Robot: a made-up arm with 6 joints. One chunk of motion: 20 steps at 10 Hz.
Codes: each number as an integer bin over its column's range. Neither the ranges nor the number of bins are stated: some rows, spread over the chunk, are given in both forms.
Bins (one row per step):
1: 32 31 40 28 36 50
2: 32 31 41 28 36 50
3: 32 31 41 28 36 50
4: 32 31 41 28 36 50
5: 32 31 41 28 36 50
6: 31 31 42 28 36 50
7: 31 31 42 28 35 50
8: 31 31 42 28 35 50
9: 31 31 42 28 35 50
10: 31 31 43 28 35 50
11: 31 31 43 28 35 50
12: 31 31 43 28 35 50
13: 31 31 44 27 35 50
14: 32 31 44 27 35 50
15: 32 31 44 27 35 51
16: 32 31 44 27 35 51
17: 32 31 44 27 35 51
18: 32 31 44 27 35 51
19: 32 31 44 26 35 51
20: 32 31 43 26 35 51
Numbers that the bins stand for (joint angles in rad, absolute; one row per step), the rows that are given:
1: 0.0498 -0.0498 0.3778 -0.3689 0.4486 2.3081
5: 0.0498 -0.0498 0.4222 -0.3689 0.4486 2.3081
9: -0.0498 -0.0498 0.4667 -0.3689 0.3489 2.3081
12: -0.0498 -0.0498 0.5111 -0.3689 0.3489 2.3081
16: 0.0498 -0.0498 0.5556 -0.4743 0.3489 2.4329
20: 0.0498 -0.0498 0.5111 -0.5797 0.3489 2.4329
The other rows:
2: 0.0498 -0.0498 0.4222 -0.3689 0.4486 2.3081
3: 0.0498 -0.0498 0.4222 -0.3689 0.4486 2.3081
4: 0.0498 -0.0498 0.4222 -0.3689 0.4486 2.3081
6: -0.0498 -0.0498 0.4667 -0.3689 0.4486 2.3081
7: -0.0498 -0.0498 0.4667 -0.3689 0.3489 2.3081
8: -0.0498 -0.0498 0.4667 -0.3689 0.3489 2.3081
10: -0.0498 -0.0498 0.5111 -0.3689 0.3489 2.3081
11: -0.0498 -0.0498 0.5111 -0.3689 0.3489 2.3081
13: -0.0498 -0.0498 0.5556 -0.4743 0.3489 2.3081
14: 0.0498 -0.0498 0.5556 -0.4743 0.3489 2.3081
15: 0.0498 -0.0498 0.5556 -0.4743 0.3489 2.4329
17: 0.0498 -0.0498 0.5556 -0.4743 0.3489 2.4329
18: 0.0498 -0.0498 0.5556 -0.4743 0.3489 2.4329
19: 0.0498 -0.0498 0.5556 -0.5797 0.3489 2.4329

